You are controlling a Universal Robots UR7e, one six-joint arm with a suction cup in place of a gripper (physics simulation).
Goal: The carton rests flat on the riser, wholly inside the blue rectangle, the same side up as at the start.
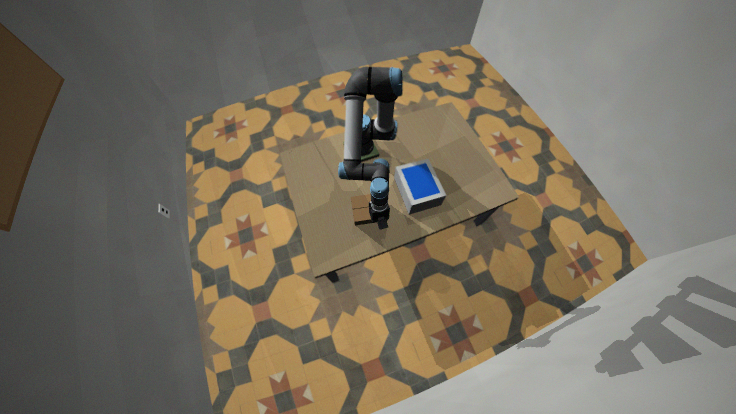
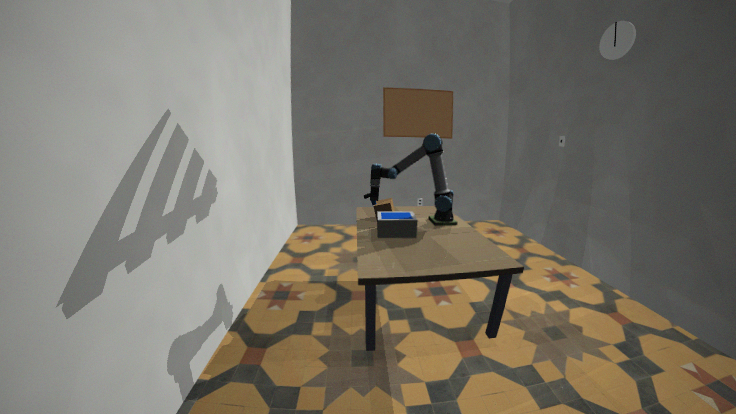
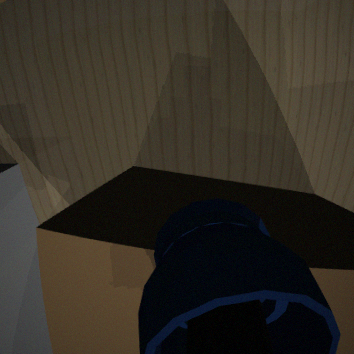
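Seen in the pictures: hand, tool point: (image 2: 373,205) (image 3: 214,225); arm's base, link origin: (image 2: 443,219).
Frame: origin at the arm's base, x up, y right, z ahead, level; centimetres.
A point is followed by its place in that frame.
The brown carton (image 1: 360,208) @[z 46.8, x 11.5, y 12.5 cm] (image 2: 383,205) @[z 47.0, x 10.8, y -1.4 cm] (image 3: 84,291) @[z 52.3, x 10.6, y 0.8 cm] lies flat on the table (image 1: 319,236) @[z 50.5, x -2.5, y 37.2 cm] (image 2: 437,252) @[z 17.3, x -2.6, y -55.2 cm], left of the riser. The grey riser (image 1: 427,203) @[z 51.3, x 6.0, y -23.2 cm] (image 2: 396,227) @[z 39.2, x 4.6, y -33.3 cm] (image 3: 14,253) @[z 43.2, x 2.1, y -13.3 cm] carries the blue rectangle (image 1: 419,181) @[z 39.0, x 9.5, y -22.5 cm] (image 2: 395,215) @[z 39.3, x 9.5, y -23.0 cm] on its top, and nothing lies on it. My suction cup (image 1: 381,222) @[z 54.4, x 9.2, y 5.0 cm] (image 2: 371,198) @[z 54.4, x 9.2, y 5.0 cm] (image 3: 211,225) points down, close over the carton's top near the edge that faces the riser. It holds nothing. I cannot tell whether it touches the carton.
The arm's base (image 1: 371,149) @[z 5.2, x 1.6, y -5.0 cm] (image 2: 442,218) @[z 2.9, x 2.5, y -6.7 cm] stands at the back of the table. The riser is right beside the carton. A cork board (image 2: 417,112) hangs on the back wall.
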